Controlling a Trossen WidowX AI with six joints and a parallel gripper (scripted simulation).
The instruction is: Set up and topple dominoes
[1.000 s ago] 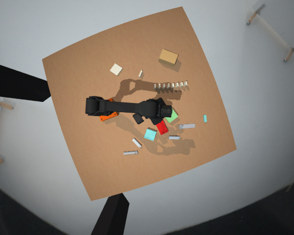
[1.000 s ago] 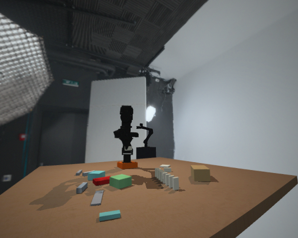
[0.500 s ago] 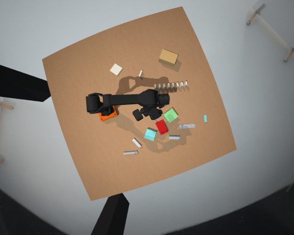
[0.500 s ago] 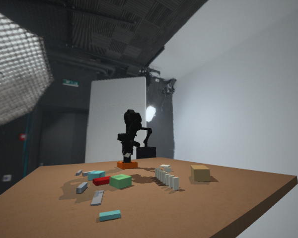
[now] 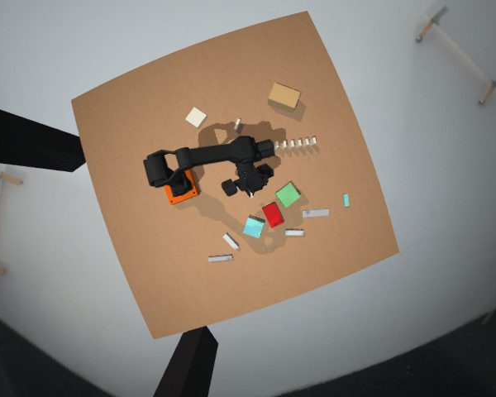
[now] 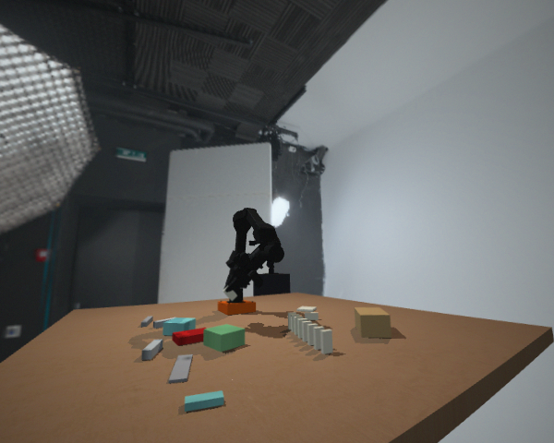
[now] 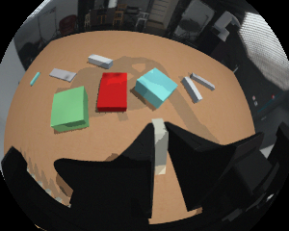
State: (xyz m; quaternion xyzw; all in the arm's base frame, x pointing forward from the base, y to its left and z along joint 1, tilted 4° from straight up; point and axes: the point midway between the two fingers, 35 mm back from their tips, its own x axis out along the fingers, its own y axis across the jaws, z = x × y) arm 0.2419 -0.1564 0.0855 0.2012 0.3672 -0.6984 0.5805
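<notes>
The red block is 120 mm to the right of my gripper tip, 110 mm below it and 40 mm ahead of it. Round my gripper tip: green block (140 mm ahead, 100 mm below, 80 mm to the right); cream tile (430 mm to the left, 120 mm below, 40 mm behind); cyan block (120 mm to the right, 100 mm below, 60 mm behind).
</notes>
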